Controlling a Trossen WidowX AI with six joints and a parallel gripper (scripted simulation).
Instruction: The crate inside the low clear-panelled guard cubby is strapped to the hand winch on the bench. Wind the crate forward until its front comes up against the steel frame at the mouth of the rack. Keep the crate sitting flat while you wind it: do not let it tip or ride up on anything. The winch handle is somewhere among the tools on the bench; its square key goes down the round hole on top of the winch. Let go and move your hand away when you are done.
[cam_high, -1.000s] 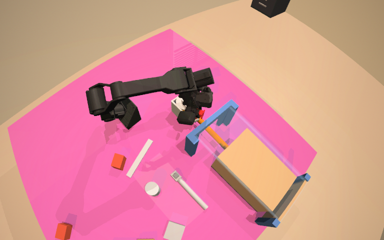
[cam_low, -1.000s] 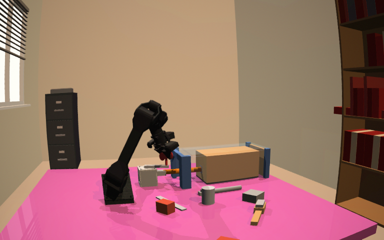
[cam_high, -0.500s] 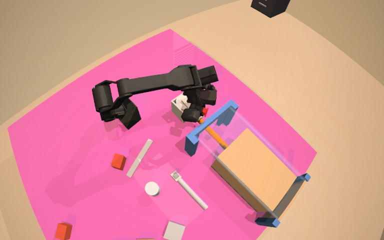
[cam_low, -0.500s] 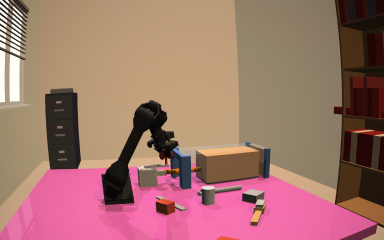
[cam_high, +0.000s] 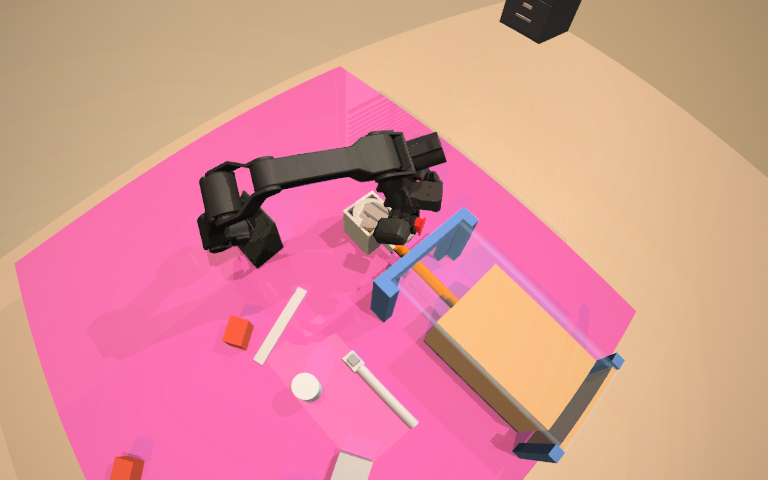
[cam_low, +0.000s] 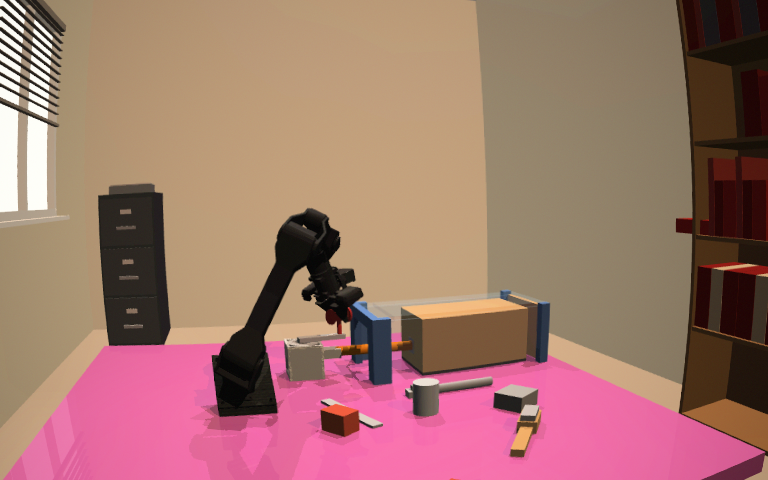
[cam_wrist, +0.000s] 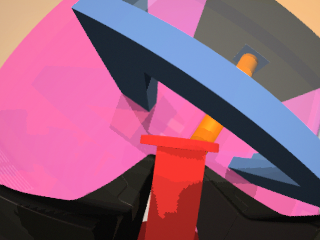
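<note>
The winch handle is 50 mm behind my gripper tip, 30 mm below it and 20 mm to the right of it. Also, from my gripper tip: blue steel frame (50 mm ahead, 20 mm to the right, 20 mm below); then winch (120 mm behind, 100 mm below, 40 mm to the right); then red knob (10 mm to the right, 10 mm behind).
</note>
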